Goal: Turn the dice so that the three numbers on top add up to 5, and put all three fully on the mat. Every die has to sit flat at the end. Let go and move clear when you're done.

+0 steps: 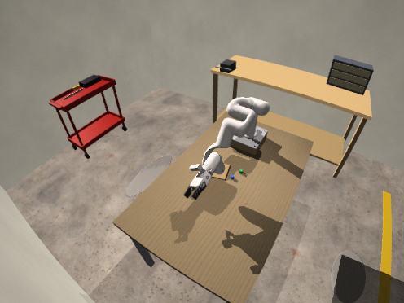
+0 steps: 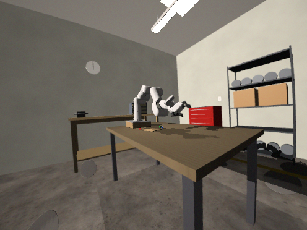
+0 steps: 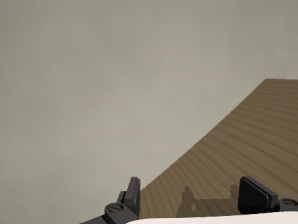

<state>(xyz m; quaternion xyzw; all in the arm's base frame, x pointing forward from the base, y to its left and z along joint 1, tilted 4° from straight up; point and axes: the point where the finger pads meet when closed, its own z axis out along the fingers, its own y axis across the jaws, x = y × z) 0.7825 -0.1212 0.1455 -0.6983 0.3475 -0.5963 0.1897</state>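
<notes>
Now: hand 350 mm past the blue die, 130 mm to the right of it and 160 mm above it. Round my hand: tan mat (380 mm behind, 10 mm to the left, 170 mm below); then red die (480 mm behind, 70 mm to the right, 160 mm below); then green die (430 mm behind, 170 mm to the left, 160 mm below).
</notes>
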